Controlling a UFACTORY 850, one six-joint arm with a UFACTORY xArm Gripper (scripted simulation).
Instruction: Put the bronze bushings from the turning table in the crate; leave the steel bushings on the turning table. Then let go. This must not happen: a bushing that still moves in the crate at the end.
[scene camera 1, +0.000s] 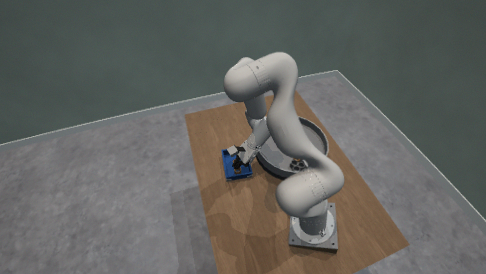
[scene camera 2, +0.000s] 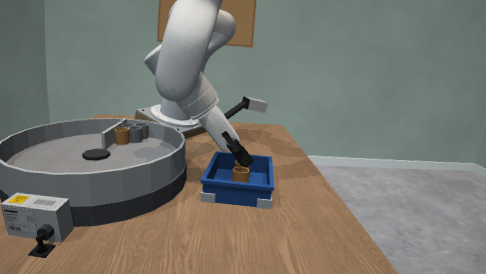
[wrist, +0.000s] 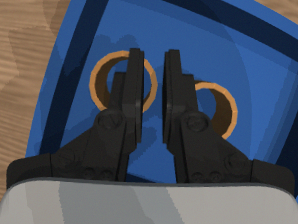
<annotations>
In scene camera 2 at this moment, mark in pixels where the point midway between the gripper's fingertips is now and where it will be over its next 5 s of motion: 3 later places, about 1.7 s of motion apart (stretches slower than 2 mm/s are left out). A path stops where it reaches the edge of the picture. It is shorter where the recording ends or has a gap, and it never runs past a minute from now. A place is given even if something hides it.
My gripper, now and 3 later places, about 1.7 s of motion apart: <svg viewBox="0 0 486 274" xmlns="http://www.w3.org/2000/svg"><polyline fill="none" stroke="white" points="248,163 251,127 126,114 124,127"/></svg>
</annotations>
